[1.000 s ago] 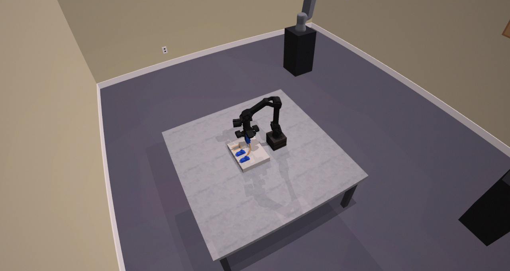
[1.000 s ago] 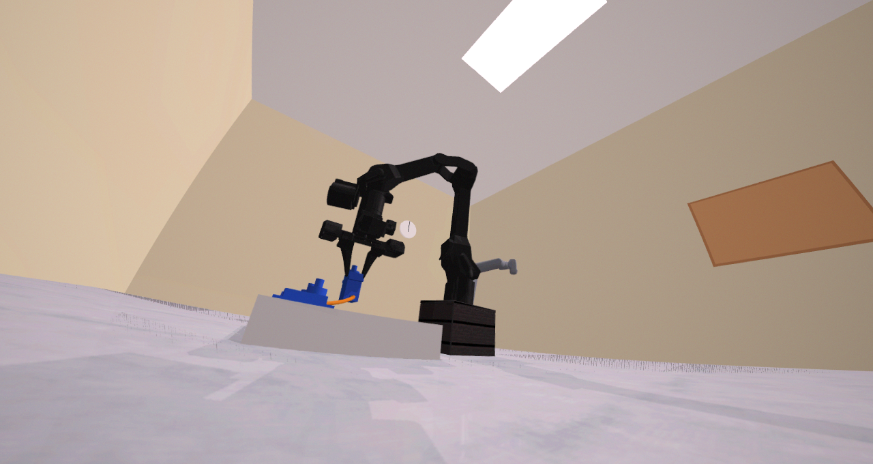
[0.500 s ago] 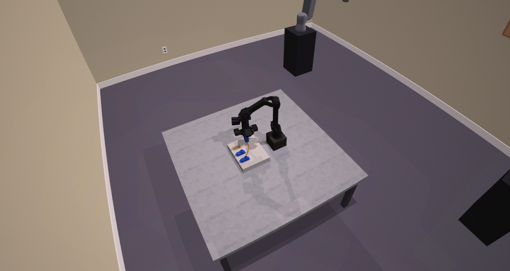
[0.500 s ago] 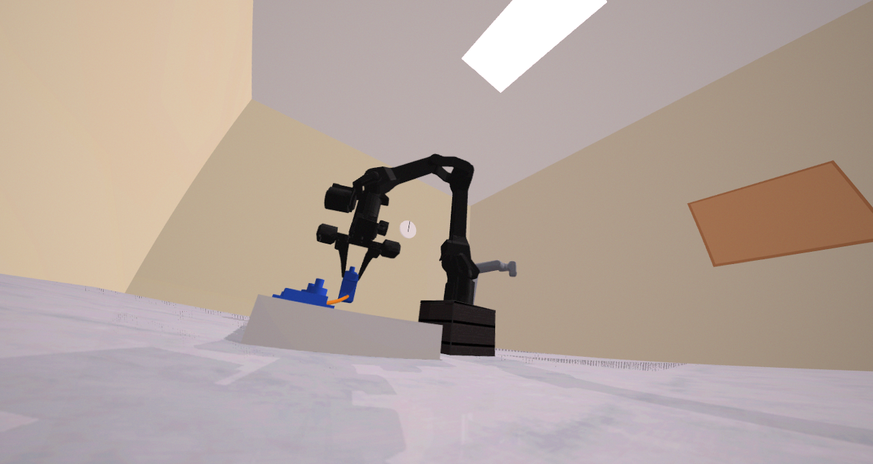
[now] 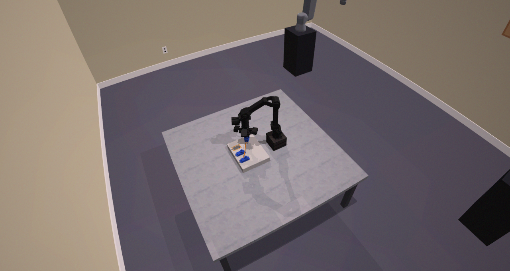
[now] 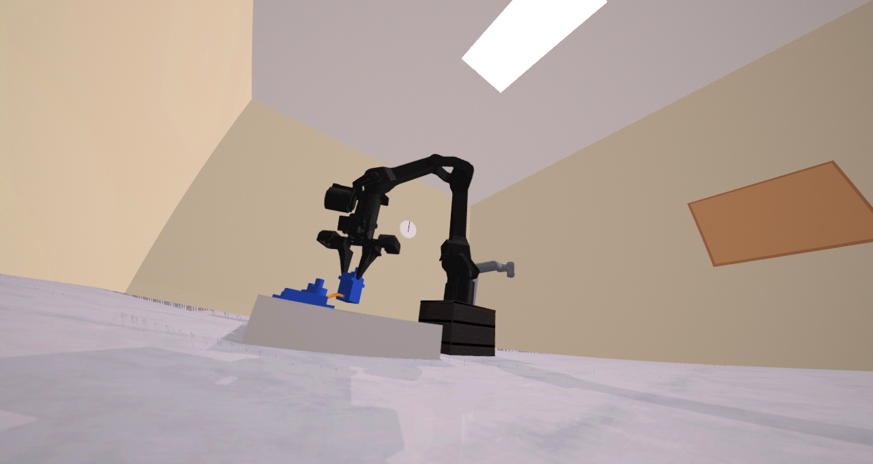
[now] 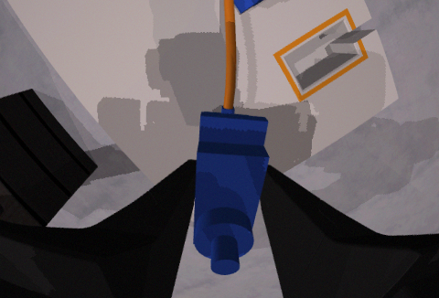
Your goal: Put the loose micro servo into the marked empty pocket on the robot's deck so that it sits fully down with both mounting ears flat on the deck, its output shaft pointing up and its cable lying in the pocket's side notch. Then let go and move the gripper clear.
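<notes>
Right now the white deck is 100 mm below my gripper tip, 70 mm to the left of it and 10 mm behind it.
</notes>
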